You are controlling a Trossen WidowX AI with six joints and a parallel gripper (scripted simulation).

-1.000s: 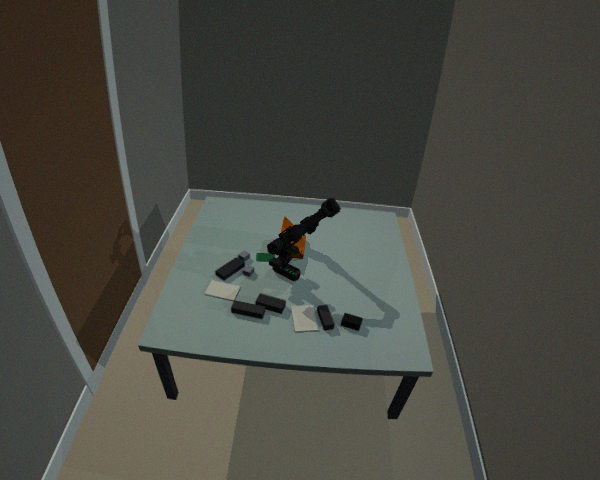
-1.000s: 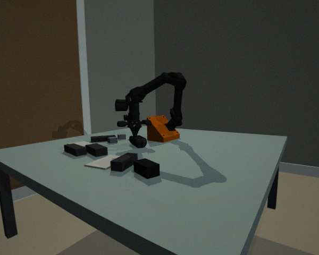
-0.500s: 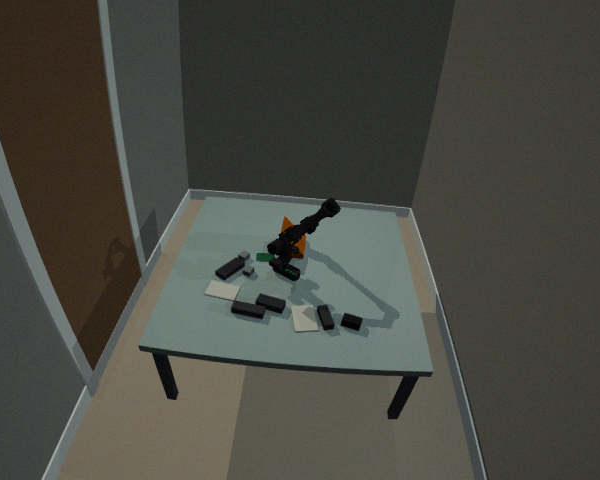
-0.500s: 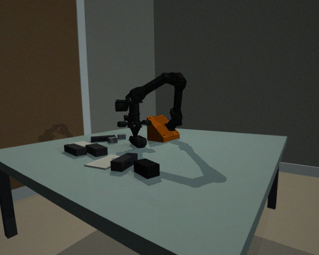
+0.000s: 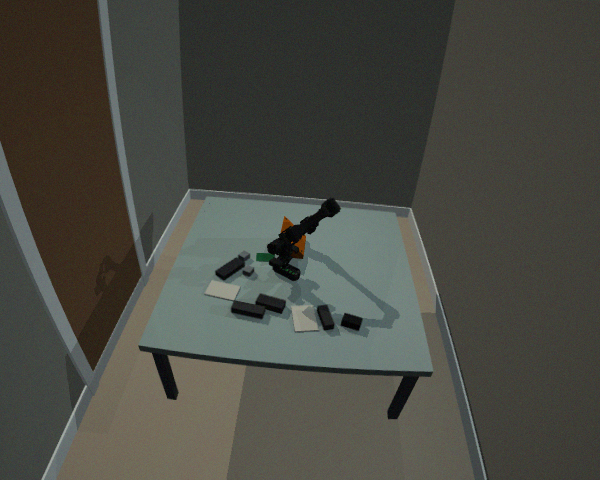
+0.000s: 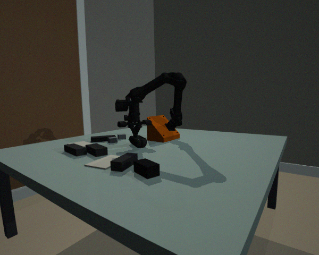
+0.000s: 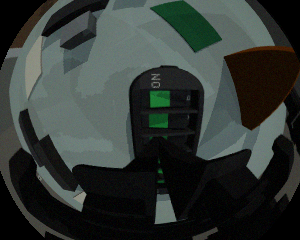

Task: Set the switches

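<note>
My gripper tip is now 13 cm to the left of the green card, 11 cm past it and 4 cm above it. Round my gripper tip: long black block (28 cm to the right, 5 cm ahead, 3 cm below).
</note>
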